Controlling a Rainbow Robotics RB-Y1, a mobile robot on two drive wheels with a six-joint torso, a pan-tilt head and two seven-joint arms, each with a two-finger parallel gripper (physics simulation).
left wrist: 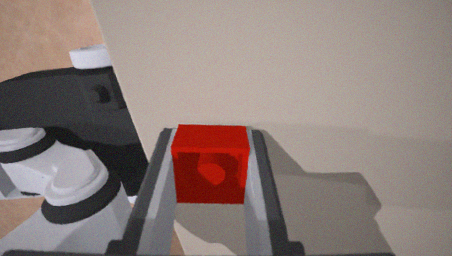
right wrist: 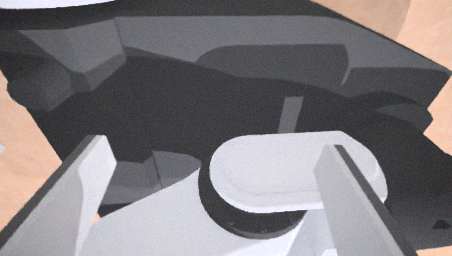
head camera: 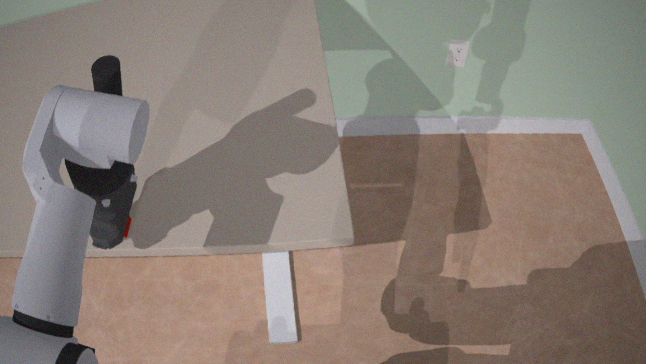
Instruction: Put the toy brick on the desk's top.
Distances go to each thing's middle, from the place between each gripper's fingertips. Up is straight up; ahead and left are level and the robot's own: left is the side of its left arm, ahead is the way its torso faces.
The red toy brick [left wrist: 210, 162] is 510 mm ahead of my right hand, 500 mm to the left of it and 360 mm above it.
The red toy brick is 1 cm above my left hand.
